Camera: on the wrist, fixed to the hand. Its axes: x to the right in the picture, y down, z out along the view.
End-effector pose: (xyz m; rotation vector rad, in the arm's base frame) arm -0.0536 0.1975 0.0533 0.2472 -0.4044 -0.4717
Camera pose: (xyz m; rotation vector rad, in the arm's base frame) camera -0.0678 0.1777 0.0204 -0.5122 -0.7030 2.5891
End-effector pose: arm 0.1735 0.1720 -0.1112 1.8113 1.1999 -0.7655
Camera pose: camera 0.1391 0.1917 -0.1009 1.1881 -2.0239 0.7546
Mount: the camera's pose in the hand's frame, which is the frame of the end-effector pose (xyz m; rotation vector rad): -0.0124 -0.0332 -0.0205 0.1389 -0.3993 3.1022
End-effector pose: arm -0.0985 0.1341 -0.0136 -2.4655 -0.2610 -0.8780
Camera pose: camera -0.1303 0.1516 0.0053 -0.3367 2.2063 0.9556
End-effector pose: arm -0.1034 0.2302 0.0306 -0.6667 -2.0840 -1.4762
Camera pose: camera -0.1130 0.1997 0.0051 -2.0192 0.4512 0.7620
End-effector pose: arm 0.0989 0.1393 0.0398 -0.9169 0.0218 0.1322
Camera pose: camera 0.0915 0.1018 0.0545 -0.1714 -1.0034 -2.8929
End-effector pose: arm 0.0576 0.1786 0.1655 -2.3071 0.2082 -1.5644
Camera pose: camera 0.0316 0.2092 0.1735 0.0132 1.7661 0.6237
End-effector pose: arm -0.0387 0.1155 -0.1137 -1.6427 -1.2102 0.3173
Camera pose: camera -0.0484 0.0926 -0.0812 1.3205 -1.7539 -1.7643
